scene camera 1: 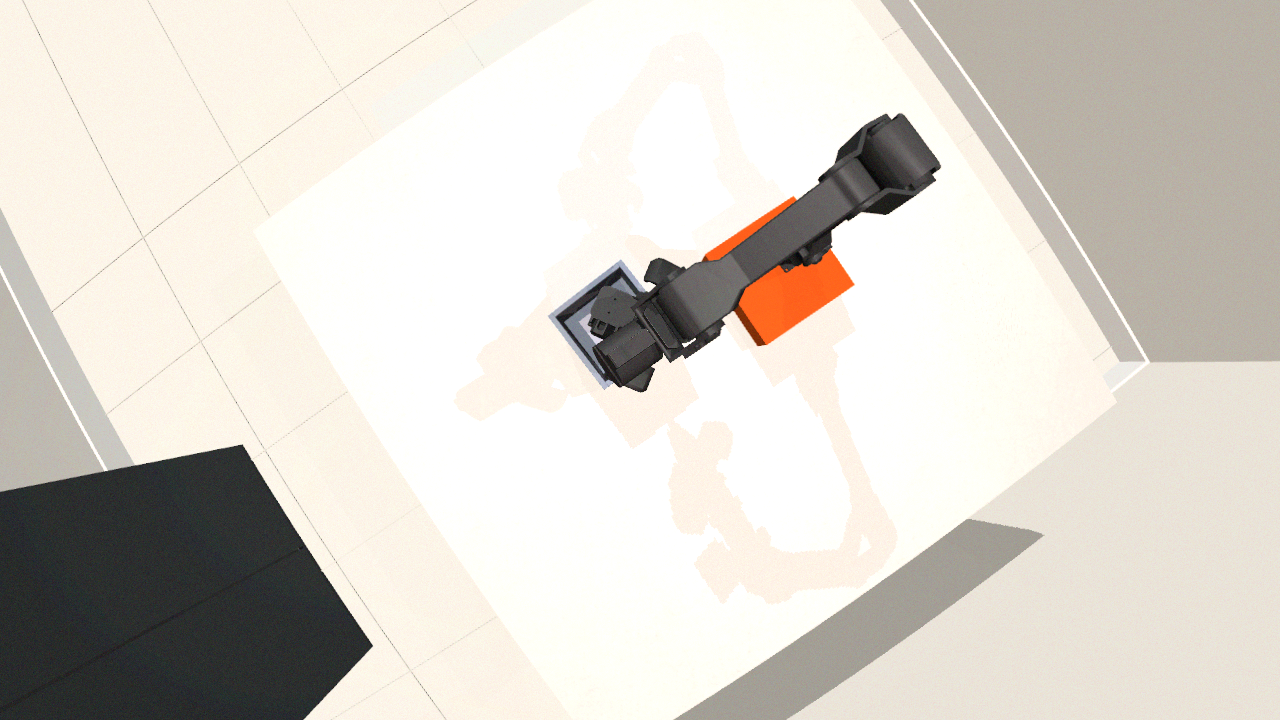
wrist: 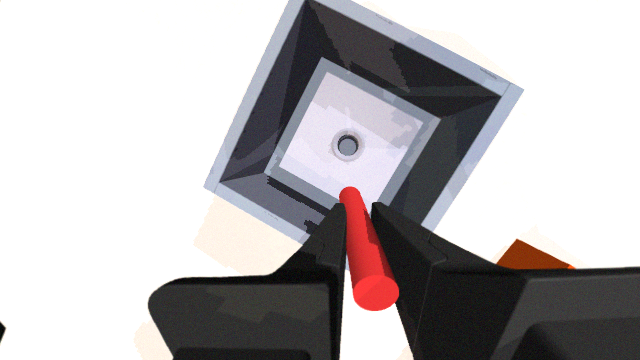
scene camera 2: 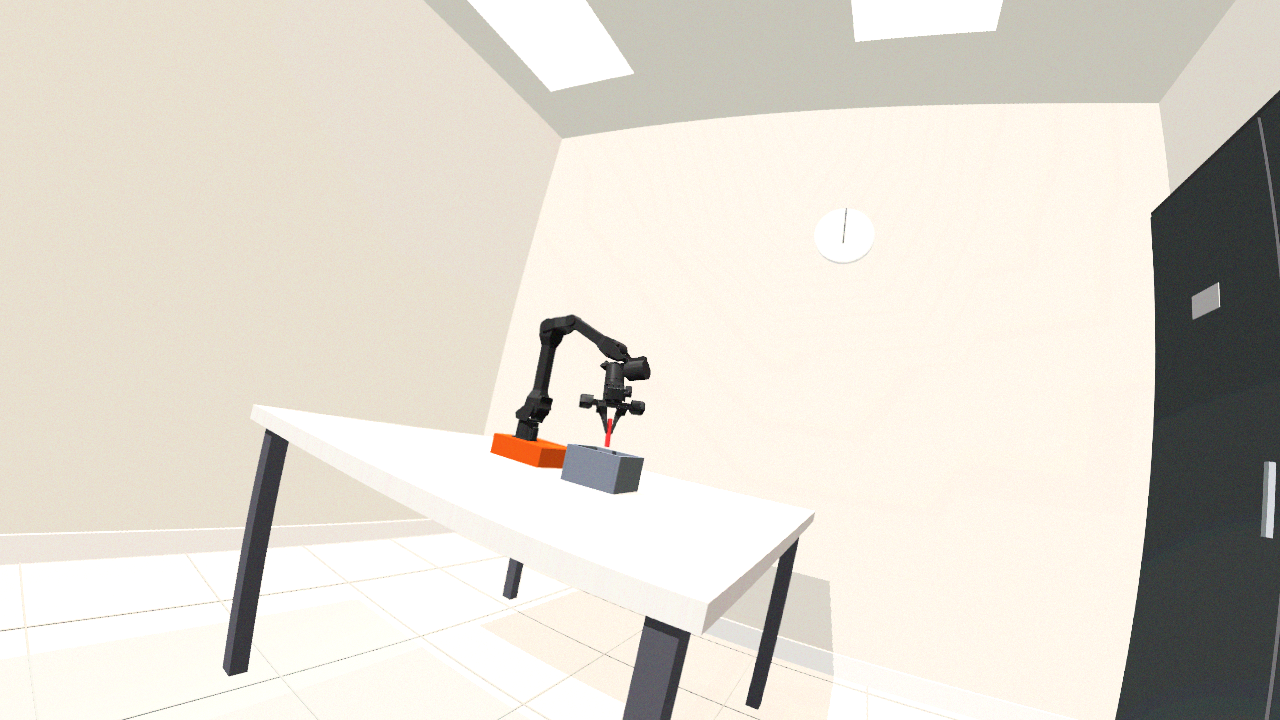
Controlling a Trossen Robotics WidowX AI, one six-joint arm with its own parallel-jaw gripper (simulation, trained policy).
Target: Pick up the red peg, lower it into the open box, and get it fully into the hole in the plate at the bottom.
Note:
In view: my gripper [scene camera 1: 632, 327], a grey box [scene camera 1: 566, 317], a red peg [wrist: 374, 288] and a plate [wrist: 382, 134].
The grey box is seen too in the wrist view [wrist: 462, 105] and in scene camera 2 [scene camera 2: 614, 472]. My gripper shows as well in the wrist view [wrist: 357, 211] and in scene camera 2 [scene camera 2: 608, 433]. Scene camera 2 misses the plate, which is hidden by the grey box.

